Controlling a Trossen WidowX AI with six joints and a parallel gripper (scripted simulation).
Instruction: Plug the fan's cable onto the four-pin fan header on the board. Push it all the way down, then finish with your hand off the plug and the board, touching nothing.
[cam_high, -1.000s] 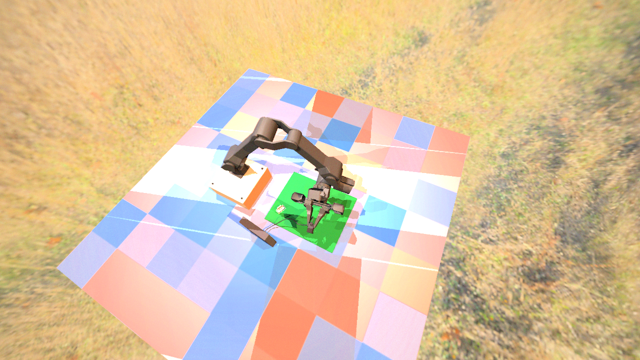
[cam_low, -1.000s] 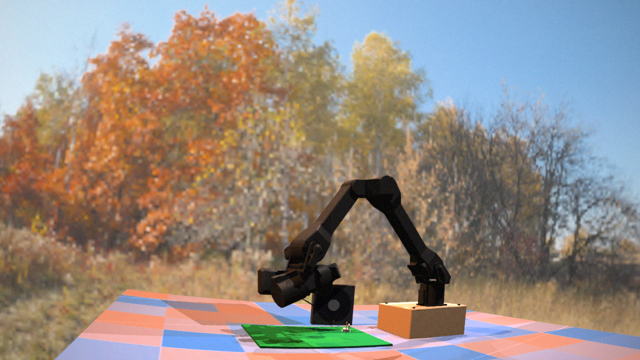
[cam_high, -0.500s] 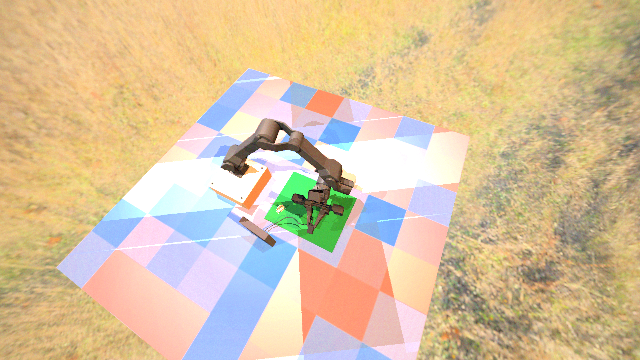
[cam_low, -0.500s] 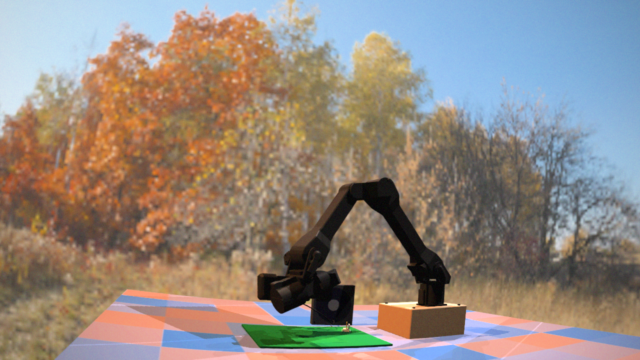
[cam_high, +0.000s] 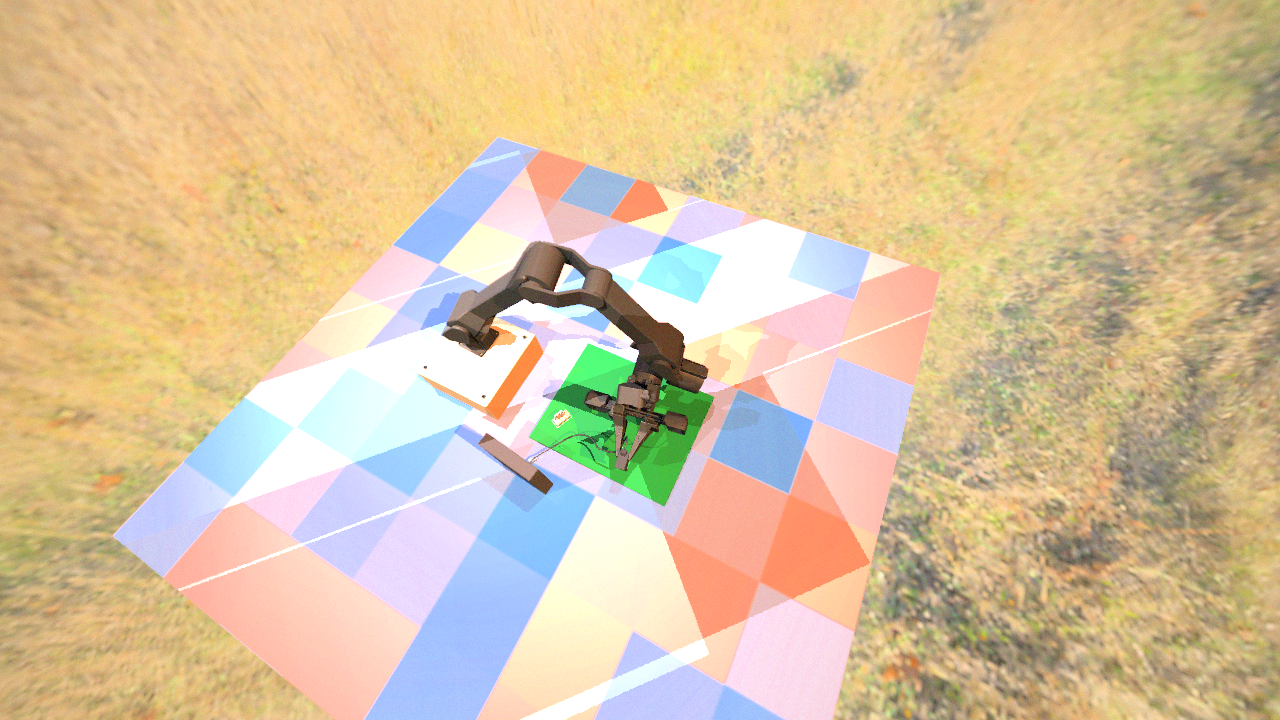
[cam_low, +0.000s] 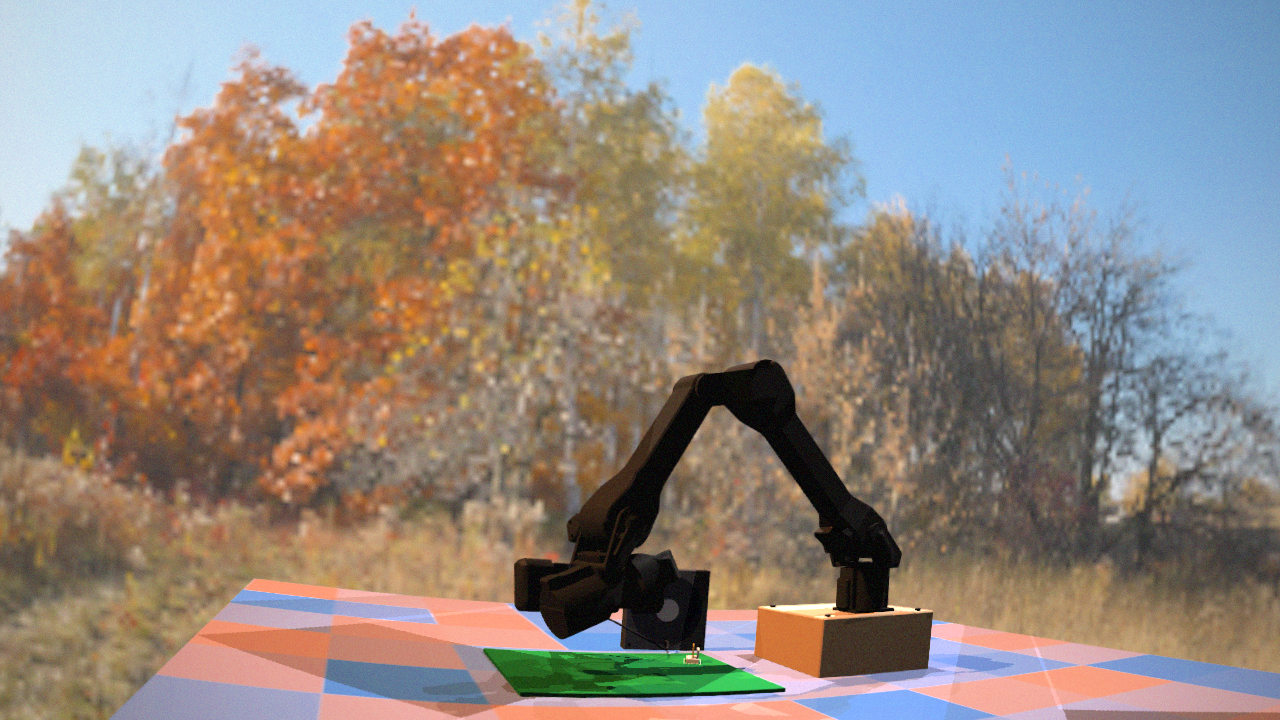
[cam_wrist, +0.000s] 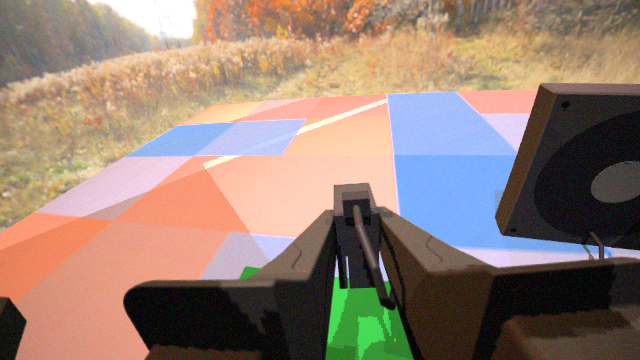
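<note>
My gripper tip is now 6 cm past the green board, 9 cm to the right of it and 10 cm above it. Also, from my gripper tip: dark plug: 1 cm below; then four-pin header: 17 cm behind, 3 cm to the left, 9 cm below; then black fan: 17 cm behind, 9 cm to the right, 3 cm below.
</note>
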